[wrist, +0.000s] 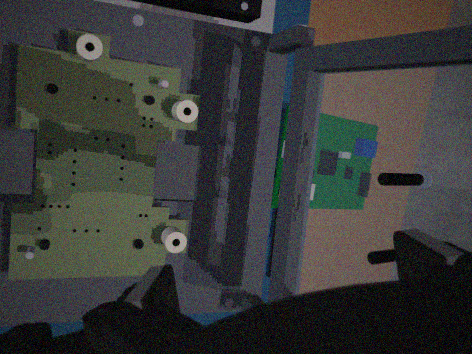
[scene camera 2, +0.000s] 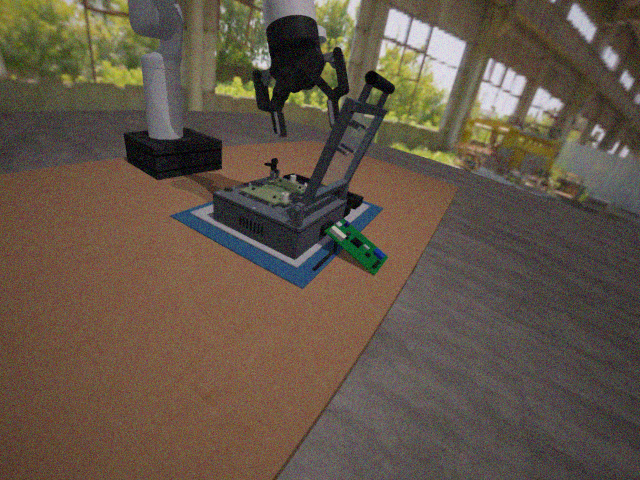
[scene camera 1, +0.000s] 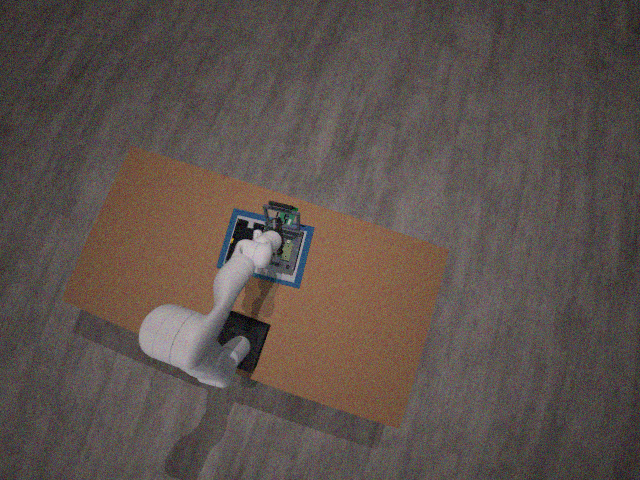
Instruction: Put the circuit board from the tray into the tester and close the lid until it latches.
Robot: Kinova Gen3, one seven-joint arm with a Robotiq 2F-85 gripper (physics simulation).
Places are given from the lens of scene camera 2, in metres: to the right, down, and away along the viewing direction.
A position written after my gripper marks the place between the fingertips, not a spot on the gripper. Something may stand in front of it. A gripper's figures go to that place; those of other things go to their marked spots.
my gripper [scene camera 2: 307,132]: -0.02, -0.16, 0.37
green circuit board [scene camera 2: 349,238]: 0.05, 0.00, 0.43
tester lid [scene camera 2: 357,123]: 0.05, -0.15, 0.31
The marked spots on the tester lid and the green circuit board are 0.19 m apart.
